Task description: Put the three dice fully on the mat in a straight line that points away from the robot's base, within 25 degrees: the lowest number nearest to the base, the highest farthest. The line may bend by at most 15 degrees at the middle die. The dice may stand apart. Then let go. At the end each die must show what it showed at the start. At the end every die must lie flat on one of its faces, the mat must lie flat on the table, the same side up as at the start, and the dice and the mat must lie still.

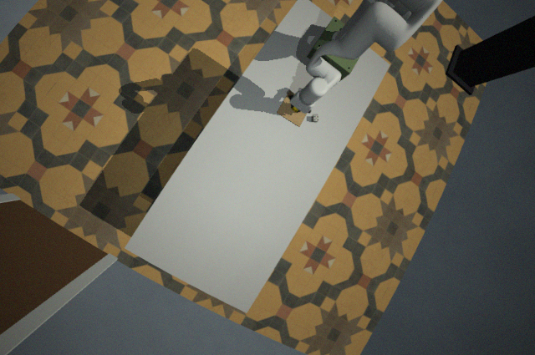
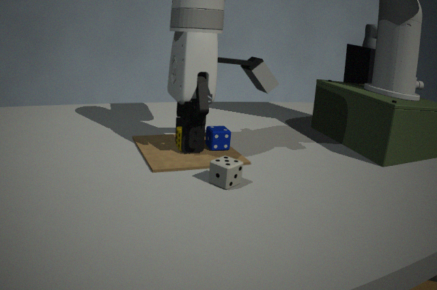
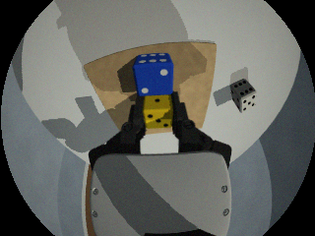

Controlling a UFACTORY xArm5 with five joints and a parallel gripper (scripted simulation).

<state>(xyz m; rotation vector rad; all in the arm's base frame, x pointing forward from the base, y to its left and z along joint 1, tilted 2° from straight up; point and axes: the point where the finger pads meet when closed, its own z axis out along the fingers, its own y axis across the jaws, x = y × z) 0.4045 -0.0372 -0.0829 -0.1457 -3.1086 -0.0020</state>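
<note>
Right now the yellow die is 1 cm below my hand. Round my hand: white die 12 cm to the left, 1 cm below; then blue die 4 cm behind, 1 cm below; then tan mat 2 cm below.
</note>
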